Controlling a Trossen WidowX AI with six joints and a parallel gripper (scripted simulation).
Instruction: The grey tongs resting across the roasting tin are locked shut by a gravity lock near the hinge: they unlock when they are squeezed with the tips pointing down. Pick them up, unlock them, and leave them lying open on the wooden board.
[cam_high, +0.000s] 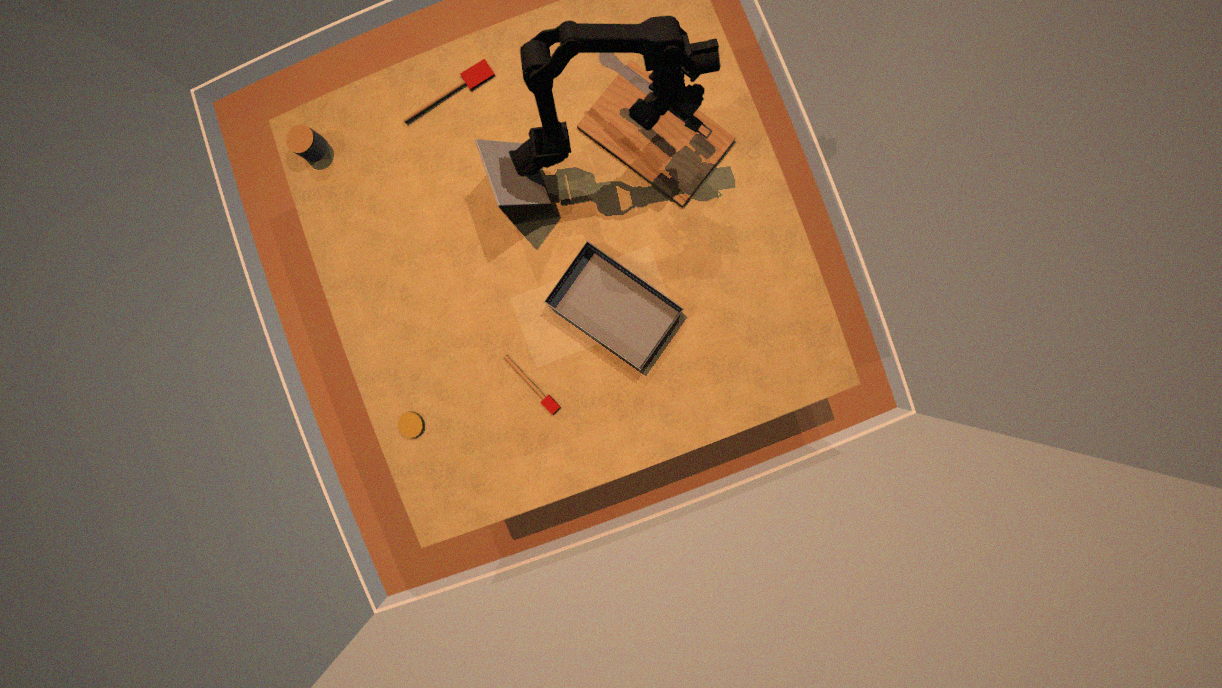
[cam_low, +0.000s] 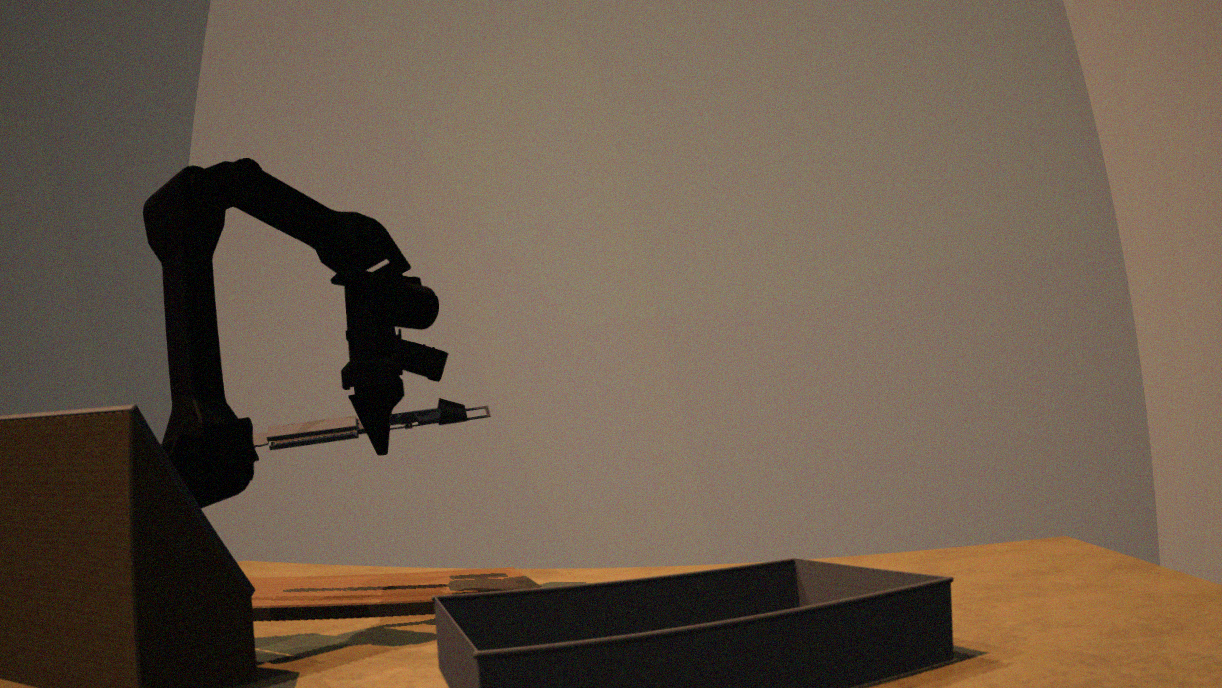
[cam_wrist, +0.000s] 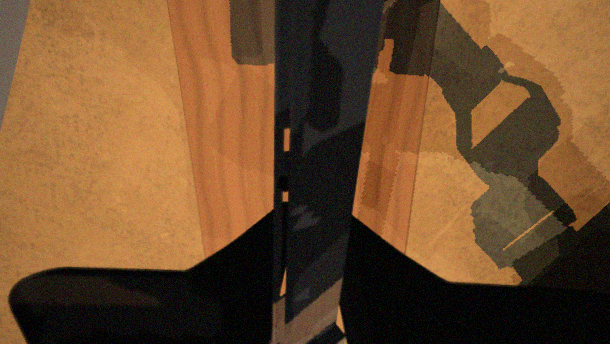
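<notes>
Now: the wooden board 1 cm behind my gripper tip and 16 cm below it. From my gripper tip the other things lie so: roasting tin (38 cm ahead, 29 cm to the right, 14 cm below); then orange disc (46 cm ahead, 92 cm to the right, 16 cm below).
</notes>
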